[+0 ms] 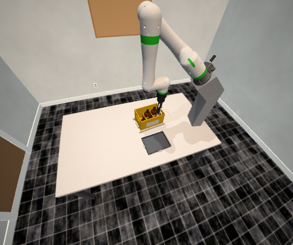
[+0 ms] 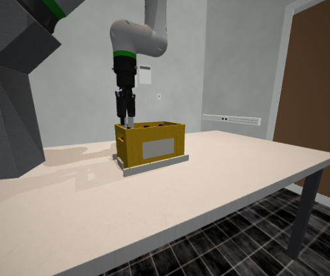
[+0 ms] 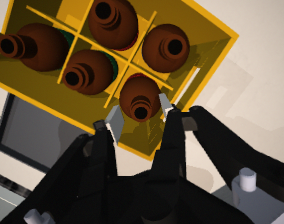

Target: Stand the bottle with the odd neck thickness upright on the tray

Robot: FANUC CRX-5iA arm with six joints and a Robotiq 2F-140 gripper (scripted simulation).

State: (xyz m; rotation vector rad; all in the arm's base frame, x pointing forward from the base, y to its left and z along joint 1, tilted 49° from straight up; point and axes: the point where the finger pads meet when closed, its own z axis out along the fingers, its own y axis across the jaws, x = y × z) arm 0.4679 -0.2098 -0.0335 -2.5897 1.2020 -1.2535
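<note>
My hand is 9 cm short of the brown bottle, 9 cm above it and 2 cm to the left of it. Round my hand: crate (9 cm below, 8 cm ahead, 6 cm to the right); then dark grey tray (19 cm to the left, 19 cm ahead, 16 cm below).
</note>
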